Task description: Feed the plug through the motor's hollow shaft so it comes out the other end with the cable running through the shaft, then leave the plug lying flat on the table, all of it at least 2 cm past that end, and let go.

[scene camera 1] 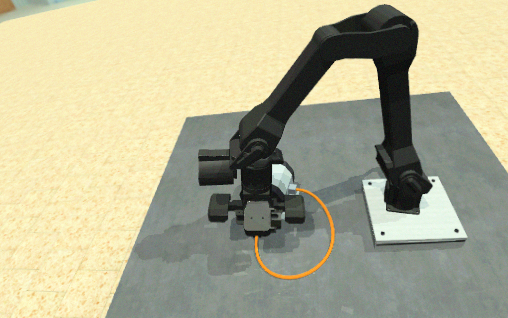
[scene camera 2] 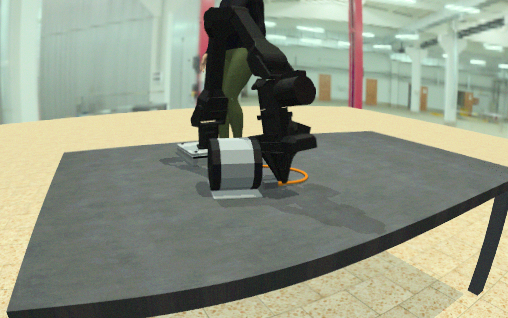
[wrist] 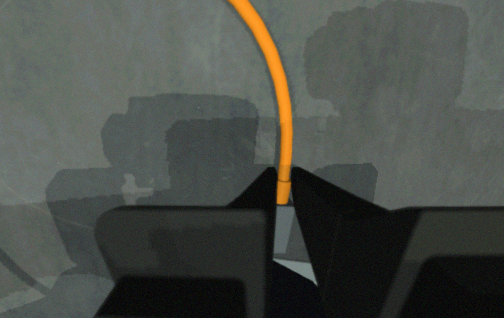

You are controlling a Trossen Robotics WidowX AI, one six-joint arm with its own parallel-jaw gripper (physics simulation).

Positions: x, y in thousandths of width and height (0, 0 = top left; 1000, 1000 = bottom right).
Labels:
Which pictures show the gripper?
Scene camera 1, scene camera 2 and the wrist view: all of them.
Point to an orange cable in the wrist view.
507, 74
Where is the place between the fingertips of the gripper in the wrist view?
At 561, 552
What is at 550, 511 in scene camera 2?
The gripper.

